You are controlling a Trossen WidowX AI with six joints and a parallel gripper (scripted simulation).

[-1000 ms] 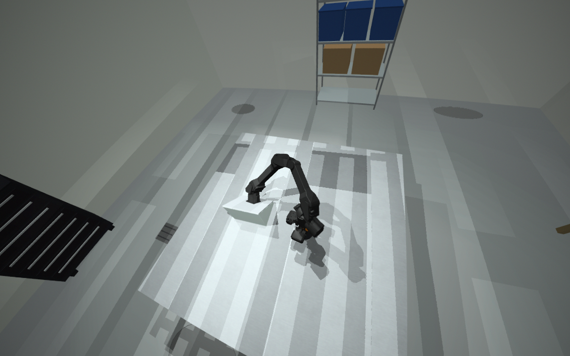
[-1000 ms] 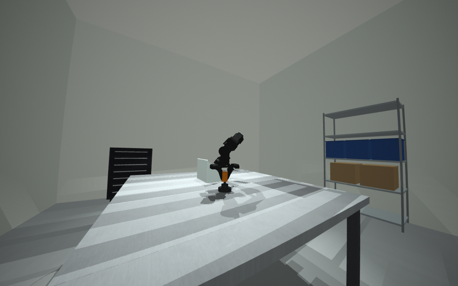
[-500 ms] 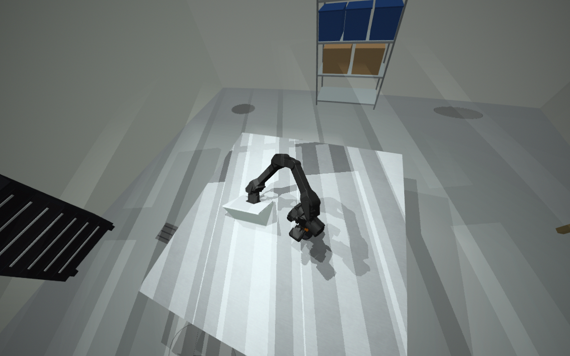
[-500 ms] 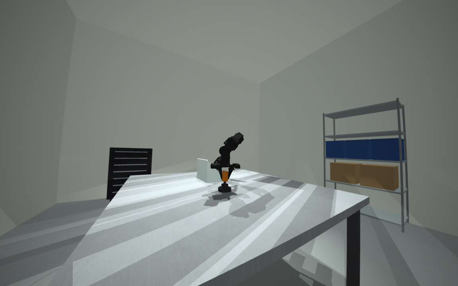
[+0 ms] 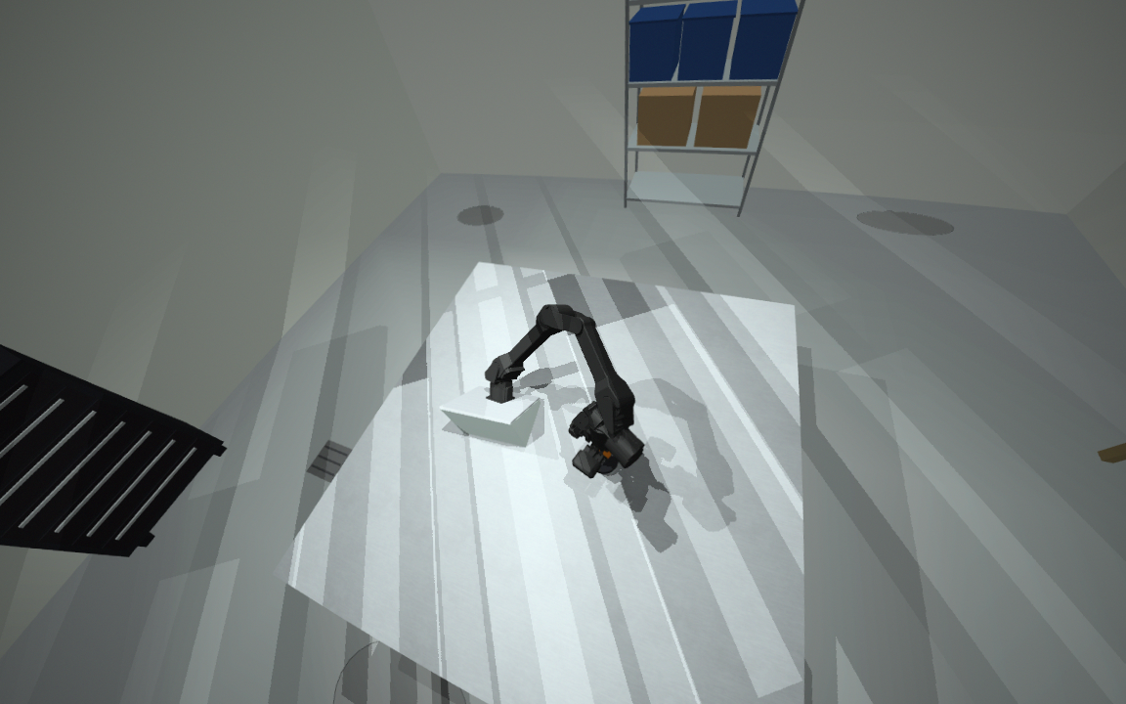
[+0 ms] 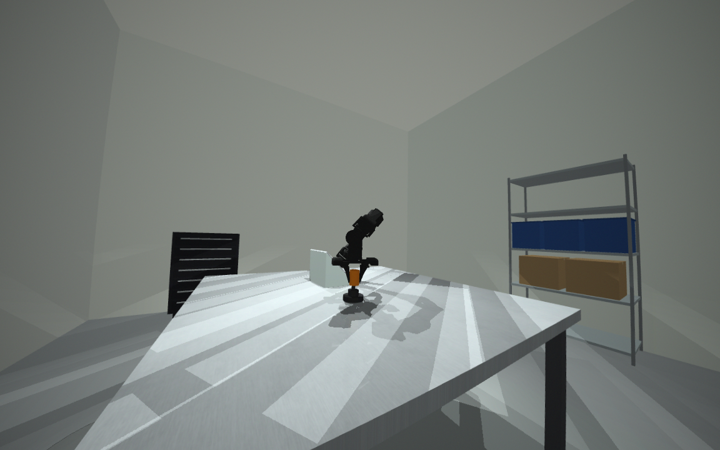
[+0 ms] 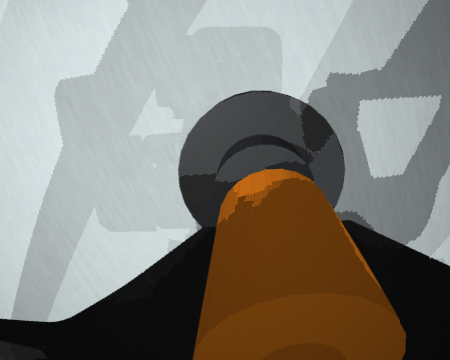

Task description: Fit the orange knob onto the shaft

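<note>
My gripper tip is now 4 cm above the dark round pedestal. Also, from my gripper tip: orange knob 2 cm above.
</note>
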